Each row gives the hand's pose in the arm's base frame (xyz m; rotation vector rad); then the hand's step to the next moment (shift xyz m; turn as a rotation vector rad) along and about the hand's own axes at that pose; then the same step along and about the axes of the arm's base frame.
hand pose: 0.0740 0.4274 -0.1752 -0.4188 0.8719 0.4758
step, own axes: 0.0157 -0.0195 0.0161 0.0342 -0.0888 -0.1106
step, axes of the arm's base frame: 0.0295 -0.0039 -0.0003 -0.0007 -0.1236 -0.0775
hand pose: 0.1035 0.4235 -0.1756 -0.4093 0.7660 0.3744
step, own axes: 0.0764 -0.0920 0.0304 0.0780 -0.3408 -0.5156
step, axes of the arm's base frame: 0.1114 -0.0507 -0.0158 -0.0913 -0.5280 -0.3177
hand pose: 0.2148 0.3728 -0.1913 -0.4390 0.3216 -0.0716
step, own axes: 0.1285 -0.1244 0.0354 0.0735 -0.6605 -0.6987
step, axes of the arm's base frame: 0.1332 -0.1156 0.0463 -0.1542 -0.8906 -0.3361
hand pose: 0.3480 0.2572 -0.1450 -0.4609 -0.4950 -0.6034
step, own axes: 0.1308 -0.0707 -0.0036 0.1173 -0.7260 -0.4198
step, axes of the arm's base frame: 0.0501 -0.1082 0.0888 -0.2478 -0.8062 -0.0751
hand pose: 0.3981 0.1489 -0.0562 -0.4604 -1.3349 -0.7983
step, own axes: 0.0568 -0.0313 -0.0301 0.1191 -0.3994 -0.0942
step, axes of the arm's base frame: -0.0009 -0.0560 0.0444 -0.2268 -0.3600 0.0394
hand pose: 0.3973 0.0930 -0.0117 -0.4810 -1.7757 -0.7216
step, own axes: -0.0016 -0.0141 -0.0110 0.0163 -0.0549 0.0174
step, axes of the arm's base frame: -0.0008 -0.0178 -0.0025 -0.0525 -0.0288 -0.0010
